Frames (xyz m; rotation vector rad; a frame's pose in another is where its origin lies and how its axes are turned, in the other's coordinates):
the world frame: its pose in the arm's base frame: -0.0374 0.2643 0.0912 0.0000 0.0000 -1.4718
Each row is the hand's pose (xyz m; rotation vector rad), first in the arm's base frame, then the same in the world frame.
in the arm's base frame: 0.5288 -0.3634 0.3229 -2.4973 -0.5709 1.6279
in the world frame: 0.6806 0.5014 0.2317 1.2692 1.8154 -1.1372
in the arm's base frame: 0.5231 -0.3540 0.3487 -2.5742 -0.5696 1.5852
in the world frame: 0.6707 0.4966 0.2575 1.3019 1.8347 -1.0601
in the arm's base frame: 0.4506 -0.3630 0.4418 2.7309 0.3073 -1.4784
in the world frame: 0.6725 0.4236 0.3506 1.5268 1.7308 -0.9018
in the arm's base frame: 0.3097 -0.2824 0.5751 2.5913 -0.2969 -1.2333
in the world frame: 0.5783 0.2914 0.4839 1.8615 1.3341 -0.5834
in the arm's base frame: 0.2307 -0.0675 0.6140 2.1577 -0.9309 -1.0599
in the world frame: 0.3567 0.2340 0.5228 2.0298 0.6921 -0.2597
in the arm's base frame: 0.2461 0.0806 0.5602 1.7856 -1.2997 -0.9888
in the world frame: 0.2108 0.2640 0.4690 2.0370 0.2182 -0.1112
